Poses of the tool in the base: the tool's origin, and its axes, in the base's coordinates. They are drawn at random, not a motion.
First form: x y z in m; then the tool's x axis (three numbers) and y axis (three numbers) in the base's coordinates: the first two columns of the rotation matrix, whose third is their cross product.
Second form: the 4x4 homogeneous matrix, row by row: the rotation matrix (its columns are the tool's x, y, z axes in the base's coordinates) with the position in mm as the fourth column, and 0 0 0 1 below. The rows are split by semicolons. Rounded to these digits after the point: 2 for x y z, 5 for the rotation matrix.
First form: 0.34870 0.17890 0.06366 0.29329 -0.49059 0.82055 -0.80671 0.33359 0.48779
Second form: 0.29329 -0.80671 -0.51303 348.70; -0.49059 0.33359 -0.80501 178.90; 0.82055 0.48779 -0.29793 63.66; 0 0 0 1
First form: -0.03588 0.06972 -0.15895 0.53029 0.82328 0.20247 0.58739 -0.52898 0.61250
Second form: 0.53029 0.58739 0.61136 -35.88; 0.82328 -0.52898 -0.20587 69.72; 0.20247 0.61250 -0.76410 -158.95; 0 0 0 1
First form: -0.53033 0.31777 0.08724 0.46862 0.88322 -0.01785 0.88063 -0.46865 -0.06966
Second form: 0.46862 0.88063 -0.06989 -530.33; 0.88322 -0.46865 0.01692 317.77; -0.01785 -0.06966 -0.99741 87.24; 0 0 0 1
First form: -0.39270 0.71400 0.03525 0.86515 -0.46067 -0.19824 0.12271 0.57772 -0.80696
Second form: 0.86515 0.12271 0.48627 -392.70; -0.46067 0.57772 0.67382 714.00; -0.19824 -0.80696 0.55634 35.25; 0 0 0 1
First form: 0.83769 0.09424 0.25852 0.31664 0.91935 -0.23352 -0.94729 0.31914 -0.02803
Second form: 0.31664 -0.94729 0.04876 837.69; 0.91935 0.31914 0.23009 94.24; -0.23352 -0.02803 0.97194 258.52; 0 0 0 1
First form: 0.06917 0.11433 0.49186 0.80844 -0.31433 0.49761 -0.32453 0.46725 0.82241
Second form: 0.80844 -0.32453 -0.49102 69.17; -0.31433 0.46725 -0.82636 114.33; 0.49761 0.82241 0.27573 491.86; 0 0 0 1
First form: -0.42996 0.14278 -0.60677 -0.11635 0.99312 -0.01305 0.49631 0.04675 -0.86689
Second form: -0.11635 0.49631 -0.86032 -429.96; 0.99312 0.04675 -0.10734 142.78; -0.01305 -0.86689 -0.49833 -606.77; 0 0 0 1
